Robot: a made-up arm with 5 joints. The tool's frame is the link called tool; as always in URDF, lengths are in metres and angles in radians. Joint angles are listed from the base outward. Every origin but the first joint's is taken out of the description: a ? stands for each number. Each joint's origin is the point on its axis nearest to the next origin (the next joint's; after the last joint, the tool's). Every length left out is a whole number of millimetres.
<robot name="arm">
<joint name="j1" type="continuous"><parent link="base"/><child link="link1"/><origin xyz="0.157 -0.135 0.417" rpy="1.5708 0 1.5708"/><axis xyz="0 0 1"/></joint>
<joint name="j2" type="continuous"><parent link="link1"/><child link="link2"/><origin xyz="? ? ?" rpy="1.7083 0.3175 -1.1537"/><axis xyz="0 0 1"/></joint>
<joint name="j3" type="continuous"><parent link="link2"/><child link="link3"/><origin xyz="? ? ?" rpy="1.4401 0.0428 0.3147"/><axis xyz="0 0 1"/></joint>
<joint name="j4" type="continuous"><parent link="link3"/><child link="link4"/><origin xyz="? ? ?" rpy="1.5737 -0.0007 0.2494"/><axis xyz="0 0 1"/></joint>
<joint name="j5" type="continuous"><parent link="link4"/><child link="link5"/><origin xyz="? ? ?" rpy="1.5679 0 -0.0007"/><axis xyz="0 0 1"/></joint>
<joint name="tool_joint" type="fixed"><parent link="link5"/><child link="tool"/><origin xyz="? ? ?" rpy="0.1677 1.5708 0"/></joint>
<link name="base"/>
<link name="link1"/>
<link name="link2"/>
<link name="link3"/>
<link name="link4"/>
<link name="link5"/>
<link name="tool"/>
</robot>
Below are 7 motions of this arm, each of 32 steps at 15 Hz.
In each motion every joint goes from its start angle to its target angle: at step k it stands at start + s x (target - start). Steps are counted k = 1, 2, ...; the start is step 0. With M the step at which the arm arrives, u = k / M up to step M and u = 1 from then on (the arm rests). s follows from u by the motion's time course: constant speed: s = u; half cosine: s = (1 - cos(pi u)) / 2; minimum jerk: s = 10 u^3 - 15 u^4 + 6 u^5.
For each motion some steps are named. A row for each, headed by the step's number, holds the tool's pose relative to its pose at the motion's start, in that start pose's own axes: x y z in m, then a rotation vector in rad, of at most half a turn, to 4 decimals.
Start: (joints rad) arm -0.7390 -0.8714 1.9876 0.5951 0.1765
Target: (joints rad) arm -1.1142 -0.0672 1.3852 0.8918 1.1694
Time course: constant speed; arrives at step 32
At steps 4, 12, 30, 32:
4: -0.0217 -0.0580 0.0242 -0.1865 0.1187 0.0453
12: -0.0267 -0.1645 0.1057 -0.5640 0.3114 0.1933
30: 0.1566 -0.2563 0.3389 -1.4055 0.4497 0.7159
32: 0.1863 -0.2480 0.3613 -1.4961 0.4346 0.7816

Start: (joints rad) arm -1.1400 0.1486 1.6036 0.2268 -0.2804
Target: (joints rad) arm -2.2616 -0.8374 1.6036 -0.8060 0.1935
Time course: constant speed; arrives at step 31
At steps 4, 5, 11, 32:
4: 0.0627 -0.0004 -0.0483 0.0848 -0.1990 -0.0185
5: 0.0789 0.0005 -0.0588 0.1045 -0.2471 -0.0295
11: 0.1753 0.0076 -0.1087 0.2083 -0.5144 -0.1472
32: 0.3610 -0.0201 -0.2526 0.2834 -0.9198 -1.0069

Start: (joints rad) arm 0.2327 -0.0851 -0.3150 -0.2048 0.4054
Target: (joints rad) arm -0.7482 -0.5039 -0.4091 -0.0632 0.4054
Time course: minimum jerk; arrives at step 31
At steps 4, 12, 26, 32:
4: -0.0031 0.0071 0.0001 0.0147 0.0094 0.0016
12: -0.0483 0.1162 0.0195 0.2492 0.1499 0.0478
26: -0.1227 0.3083 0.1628 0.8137 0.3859 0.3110
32: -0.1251 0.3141 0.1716 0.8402 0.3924 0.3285

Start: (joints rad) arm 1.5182 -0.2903 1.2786 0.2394 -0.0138
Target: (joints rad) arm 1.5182 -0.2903 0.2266 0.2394 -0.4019
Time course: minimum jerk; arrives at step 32
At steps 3, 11, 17, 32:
3: -0.0001 -0.0009 0.0007 -0.0045 -0.0003 -0.0017
11: -0.0028 -0.0253 0.0219 -0.1430 -0.0125 -0.0548
17: -0.0068 -0.0542 0.0568 -0.3543 -0.0394 -0.1324
32: -0.0110 -0.0791 0.1034 -0.6359 -0.0890 -0.2259

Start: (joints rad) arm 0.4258 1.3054 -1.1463 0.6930 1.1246
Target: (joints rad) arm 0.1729 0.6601 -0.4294 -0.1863 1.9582
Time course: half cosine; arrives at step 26
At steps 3, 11, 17, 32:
3: 0.0121 -0.0028 -0.0044 -0.0163 -0.0250 0.0046
11: 0.1282 0.0026 -0.0318 -0.1298 -0.2547 0.0086
17: 0.1933 0.0593 -0.0348 -0.1556 -0.3760 -0.0520
32: 0.1942 0.1189 -0.0265 -0.1477 -0.3687 -0.1111

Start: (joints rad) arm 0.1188 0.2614 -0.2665 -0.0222 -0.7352
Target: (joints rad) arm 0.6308 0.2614 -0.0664 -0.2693 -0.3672
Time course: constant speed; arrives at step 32
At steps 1, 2, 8, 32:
1: 0.0012 -0.0082 0.0014 -0.0206 -0.0015 0.0089
2: 0.0024 -0.0164 0.0031 -0.0411 -0.0031 0.0177
8: 0.0118 -0.0645 0.0162 -0.1637 -0.0131 0.0712
32: 0.0785 -0.2252 0.1199 -0.6383 -0.0663 0.2899

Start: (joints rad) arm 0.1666 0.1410 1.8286 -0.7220 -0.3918
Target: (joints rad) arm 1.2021 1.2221 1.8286 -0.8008 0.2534
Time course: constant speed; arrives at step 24
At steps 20, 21, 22, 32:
20: -0.0983 -0.1341 0.2445 -0.5853 0.9563 0.5611
21: -0.0975 -0.1362 0.2618 -0.6109 1.0057 0.5829
22: -0.0963 -0.1377 0.2792 -0.6359 1.0554 0.6039
32: -0.0922 -0.1384 0.3143 -0.6839 1.1552 0.6434

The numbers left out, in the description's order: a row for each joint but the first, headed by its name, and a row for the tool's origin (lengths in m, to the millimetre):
j2: -0.073 0.115 0
j3: 0.061 -0.145 0
j4: -0.001 0.102 0
j5: -0.021 -0.207 0
tool: -0.306 0.048 0

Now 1 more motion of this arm.
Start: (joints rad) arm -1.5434 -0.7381 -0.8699 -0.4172 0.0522
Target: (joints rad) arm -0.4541 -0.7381 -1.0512 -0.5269 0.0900
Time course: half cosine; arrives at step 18
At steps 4, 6, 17, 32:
4: -0.0220 -0.0605 0.0110 -0.1364 0.0421 -0.0153
6: -0.0480 -0.1264 0.0344 -0.2909 0.0923 -0.0295
17: -0.1714 -0.3686 0.3382 -1.1324 0.4277 -0.0512
32: -0.1722 -0.3695 0.3424 -1.1407 0.4317 -0.0509

